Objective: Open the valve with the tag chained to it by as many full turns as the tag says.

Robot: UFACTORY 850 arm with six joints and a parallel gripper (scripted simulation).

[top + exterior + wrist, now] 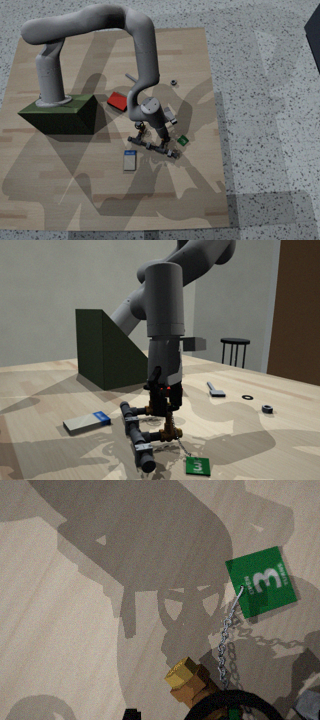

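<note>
Now: the green tag 10 cm ahead of my hand and 9 cm below it. From my hand the other things lie so: red block 28 cm behind, 22 cm to the left, 8 cm below; then grey-and-blue block 18 cm behind, 13 cm to the right, 8 cm below; then grey bar tool 18 cm behind, 37 cm to the left, 8 cm below.
</note>
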